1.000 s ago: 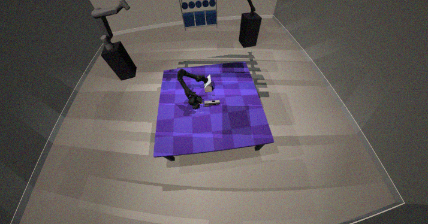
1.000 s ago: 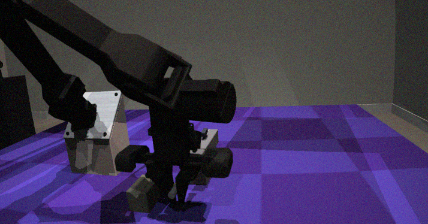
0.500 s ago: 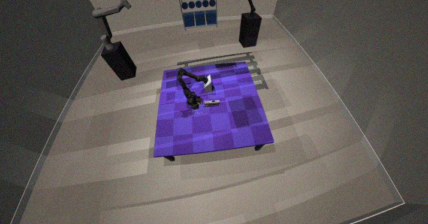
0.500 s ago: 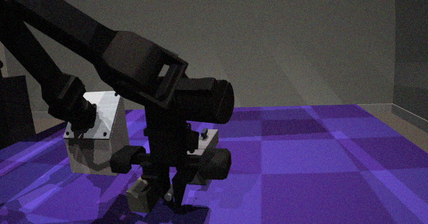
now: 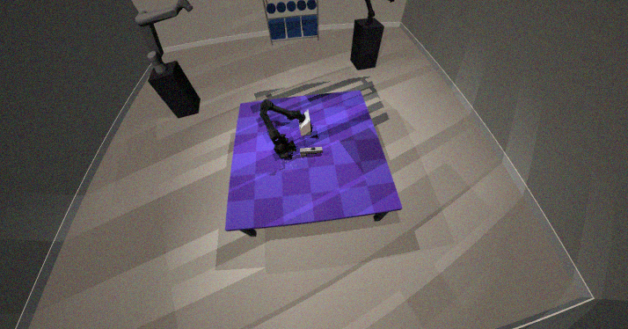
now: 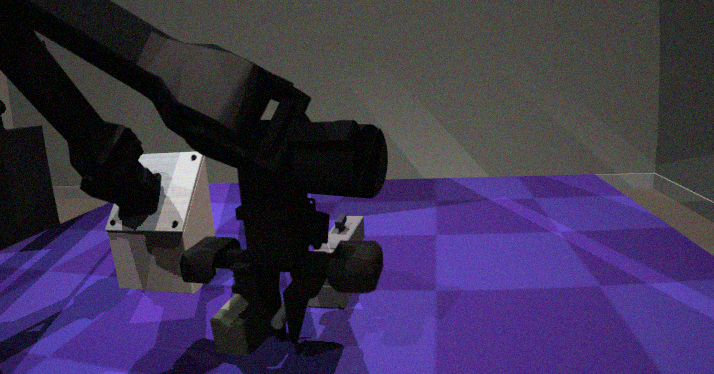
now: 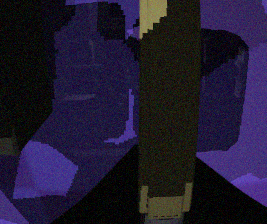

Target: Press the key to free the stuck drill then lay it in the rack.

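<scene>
Now: gripper tip 6 cm past the rack, 5 cm to the right of it and 1 cm above it. Also, from my gripper tip: black key (23 cm to the left, 4 cm ahead, 2 cm above).
</scene>
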